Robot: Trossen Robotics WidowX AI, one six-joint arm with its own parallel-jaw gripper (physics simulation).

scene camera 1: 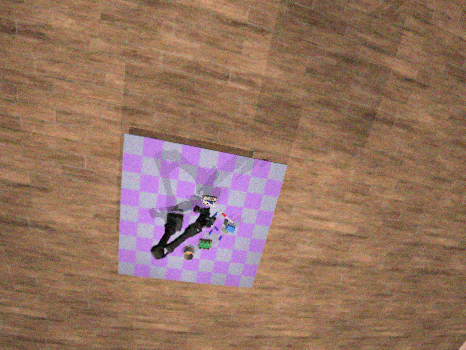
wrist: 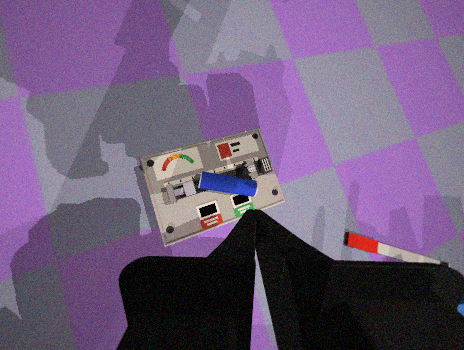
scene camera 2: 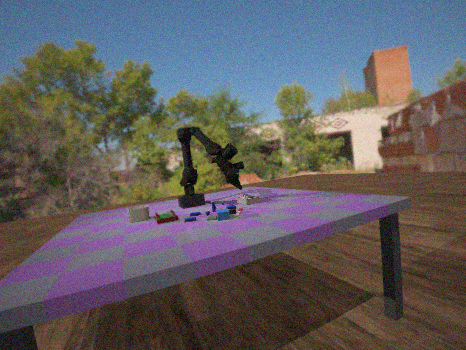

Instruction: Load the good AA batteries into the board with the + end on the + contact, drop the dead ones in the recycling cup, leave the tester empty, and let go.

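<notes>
The grey tester lies ahead of my gripper. A blue battery lies askew across its slot, its right end above the green-labelled window. My gripper is shut and empty, above the tester's near edge and apart from the battery. Several blue batteries, among them one lying flat and one that looks upright, are on the table. The green board stands beside the cup. Battery polarity is too small to read.
A red and white stick-like thing lies right of the tester in the wrist view. A blue block-like thing stands near the loose batteries. The checkered table has its edges well beyond these things.
</notes>
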